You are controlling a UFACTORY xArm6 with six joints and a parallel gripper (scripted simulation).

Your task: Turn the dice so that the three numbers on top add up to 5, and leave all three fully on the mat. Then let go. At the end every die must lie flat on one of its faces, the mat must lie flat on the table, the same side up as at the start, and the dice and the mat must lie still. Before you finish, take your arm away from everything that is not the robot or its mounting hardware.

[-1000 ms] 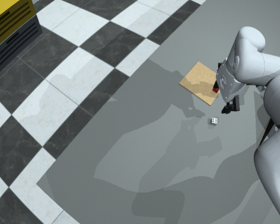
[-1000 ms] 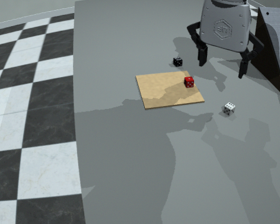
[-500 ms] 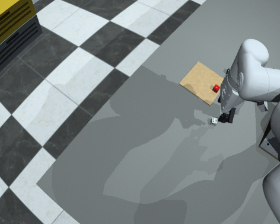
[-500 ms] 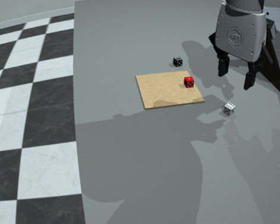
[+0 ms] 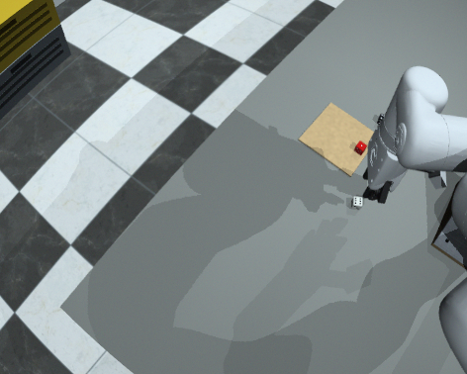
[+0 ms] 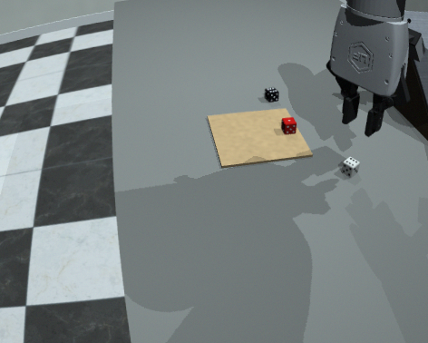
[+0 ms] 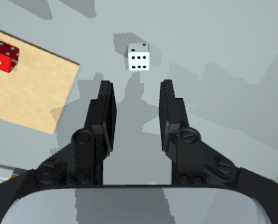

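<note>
My hand is 9 cm above the white die, 1 cm to the right of it and 1 cm short of it. The rest, counted from my hand: red die (11 cm to the right, 8 cm below, 8 cm ahead); then tan mat (13 cm ahead, 10 cm to the right, 9 cm below); then black die (22 cm to the right, 9 cm below, 8 cm ahead).
</note>
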